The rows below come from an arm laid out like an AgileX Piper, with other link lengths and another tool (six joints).
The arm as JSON. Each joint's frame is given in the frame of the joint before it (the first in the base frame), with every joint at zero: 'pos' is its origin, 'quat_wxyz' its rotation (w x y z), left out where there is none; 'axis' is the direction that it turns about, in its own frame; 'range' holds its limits. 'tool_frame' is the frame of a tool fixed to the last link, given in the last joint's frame.
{
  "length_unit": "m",
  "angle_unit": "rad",
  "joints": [
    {
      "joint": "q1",
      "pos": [
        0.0,
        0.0,
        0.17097
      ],
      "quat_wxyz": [
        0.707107,
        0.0,
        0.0,
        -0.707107
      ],
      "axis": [
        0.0,
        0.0,
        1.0
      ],
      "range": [
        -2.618,
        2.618
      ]
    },
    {
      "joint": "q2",
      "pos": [
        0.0,
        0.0,
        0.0
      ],
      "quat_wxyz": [
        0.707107,
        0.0,
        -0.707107,
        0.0
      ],
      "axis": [
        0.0,
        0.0,
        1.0
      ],
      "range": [
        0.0,
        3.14
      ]
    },
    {
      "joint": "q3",
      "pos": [
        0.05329,
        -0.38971,
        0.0
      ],
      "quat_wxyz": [
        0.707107,
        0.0,
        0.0,
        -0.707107
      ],
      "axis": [
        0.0,
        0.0,
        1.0
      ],
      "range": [
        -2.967,
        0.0
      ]
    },
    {
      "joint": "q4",
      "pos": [
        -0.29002,
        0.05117,
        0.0
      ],
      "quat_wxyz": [
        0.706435,
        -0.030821,
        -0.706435,
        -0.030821
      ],
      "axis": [
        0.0,
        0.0,
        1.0
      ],
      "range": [
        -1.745,
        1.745
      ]
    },
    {
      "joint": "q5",
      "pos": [
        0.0,
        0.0,
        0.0
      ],
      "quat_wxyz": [
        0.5,
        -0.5,
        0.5,
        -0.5
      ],
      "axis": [
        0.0,
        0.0,
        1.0
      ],
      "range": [
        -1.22,
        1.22
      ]
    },
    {
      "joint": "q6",
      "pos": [
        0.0,
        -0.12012,
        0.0
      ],
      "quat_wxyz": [
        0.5,
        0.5,
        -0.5,
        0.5
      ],
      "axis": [
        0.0,
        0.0,
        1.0
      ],
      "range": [
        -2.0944,
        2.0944
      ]
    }
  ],
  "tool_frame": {
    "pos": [
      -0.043,
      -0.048,
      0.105
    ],
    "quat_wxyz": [
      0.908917,
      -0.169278,
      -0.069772,
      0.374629
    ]
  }
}
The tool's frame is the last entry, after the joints.
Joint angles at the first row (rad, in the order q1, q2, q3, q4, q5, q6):
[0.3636, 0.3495, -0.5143, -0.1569, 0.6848, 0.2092]
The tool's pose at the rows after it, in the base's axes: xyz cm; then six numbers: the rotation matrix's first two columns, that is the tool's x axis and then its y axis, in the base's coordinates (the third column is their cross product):
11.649, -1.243, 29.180, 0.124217, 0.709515, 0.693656, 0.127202, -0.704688, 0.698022
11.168, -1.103, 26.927, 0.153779, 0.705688, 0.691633, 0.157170, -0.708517, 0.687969
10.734, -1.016, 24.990, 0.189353, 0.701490, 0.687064, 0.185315, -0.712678, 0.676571
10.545, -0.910, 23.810, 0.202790, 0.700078, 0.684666, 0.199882, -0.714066, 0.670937
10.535, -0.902, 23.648, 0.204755, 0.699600, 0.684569, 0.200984, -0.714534, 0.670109
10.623, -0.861, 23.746, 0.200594, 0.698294, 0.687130, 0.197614, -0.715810, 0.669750
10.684, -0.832, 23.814, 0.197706, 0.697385, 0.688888, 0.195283, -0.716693, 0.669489
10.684, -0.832, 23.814, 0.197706, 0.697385, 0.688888, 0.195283, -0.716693, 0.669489
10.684, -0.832, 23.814, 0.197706, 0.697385, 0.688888, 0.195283, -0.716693, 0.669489
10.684, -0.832, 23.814, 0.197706, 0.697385, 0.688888, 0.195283, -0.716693, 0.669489
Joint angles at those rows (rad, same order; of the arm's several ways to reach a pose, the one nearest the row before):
[0.3637, 0.3103, -0.4528, -0.1168, 0.6645, 0.2116]
[0.3636, 0.2994, -0.4033, -0.1017, 0.6645, 0.2180]
[0.3636, 0.2990, -0.3640, -0.0923, 0.6682, 0.2313]
[0.3637, 0.2972, -0.3355, -0.0842, 0.6599, 0.2332]
[0.3637, 0.2973, -0.3312, -0.0843, 0.6575, 0.2347]
[0.3637, 0.2973, -0.3312, -0.0843, 0.6516, 0.2348]
[0.3637, 0.2973, -0.3312, -0.0842, 0.6475, 0.2347]
[0.3637, 0.2973, -0.3312, -0.0842, 0.6475, 0.2347]
[0.3637, 0.2973, -0.3312, -0.0842, 0.6475, 0.2347]
[0.3637, 0.2973, -0.3312, -0.0842, 0.6475, 0.2347]

